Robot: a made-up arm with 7 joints.
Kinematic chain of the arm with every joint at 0, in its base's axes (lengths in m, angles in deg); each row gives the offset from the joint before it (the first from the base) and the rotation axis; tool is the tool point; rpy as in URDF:
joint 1: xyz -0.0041 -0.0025 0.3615 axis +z
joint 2: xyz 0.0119 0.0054 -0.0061 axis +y
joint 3: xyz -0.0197 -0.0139 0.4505 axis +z
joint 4: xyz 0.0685 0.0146 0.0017 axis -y
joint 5: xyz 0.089 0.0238 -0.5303 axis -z
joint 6: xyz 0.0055 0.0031 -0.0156 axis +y
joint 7: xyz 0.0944 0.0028 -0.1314 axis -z
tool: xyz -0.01 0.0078 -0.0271 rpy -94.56 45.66 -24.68
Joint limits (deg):
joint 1: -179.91..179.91
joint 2: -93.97..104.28
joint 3: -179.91..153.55
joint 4: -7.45..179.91
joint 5: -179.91..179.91
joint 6: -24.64..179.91
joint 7: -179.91..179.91
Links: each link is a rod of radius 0.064 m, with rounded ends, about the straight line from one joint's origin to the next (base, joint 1, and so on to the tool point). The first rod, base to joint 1, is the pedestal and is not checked.
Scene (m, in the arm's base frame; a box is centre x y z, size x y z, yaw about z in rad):
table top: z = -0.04
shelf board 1: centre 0.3 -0.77 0.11 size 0.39 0.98 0.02 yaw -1
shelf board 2: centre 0.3 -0.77 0.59 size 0.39 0.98 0.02 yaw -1
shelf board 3: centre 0.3 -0.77 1.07 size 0.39 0.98 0.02 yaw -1
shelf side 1: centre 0.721 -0.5 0.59 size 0.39 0.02 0.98 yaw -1
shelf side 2: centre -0.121 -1.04 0.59 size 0.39 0.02 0.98 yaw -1
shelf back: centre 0.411 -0.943 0.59 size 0.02 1.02 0.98 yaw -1
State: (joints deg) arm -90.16 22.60 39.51 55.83 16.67 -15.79 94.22
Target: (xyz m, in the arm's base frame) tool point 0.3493 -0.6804 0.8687
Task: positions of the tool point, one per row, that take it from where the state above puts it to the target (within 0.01 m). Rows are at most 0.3 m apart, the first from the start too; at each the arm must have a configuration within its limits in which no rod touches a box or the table.
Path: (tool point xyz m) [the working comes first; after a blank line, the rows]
Joints at the target: -96.14 1.55 34.01 75.79 17.10 -21.68 94.50
Straight joint move there: touches shelf board 2.

1: 0.4512 -0.5528 0.4036
2: 0.4126 -0.4802 0.4065
3: 0.3612 -0.4162 0.4018
4: 0.2997 -0.3610 0.3909
5: 0.2552 -0.4347 0.6227
6: 0.1650 -0.3933 0.8687
7: 0.2204 -0.4643 0.8826
8: 0.2718 -0.5363 0.8860
9: 0.3159 -0.6082 0.8810
10: 0.3493 -0.6805 0.8687

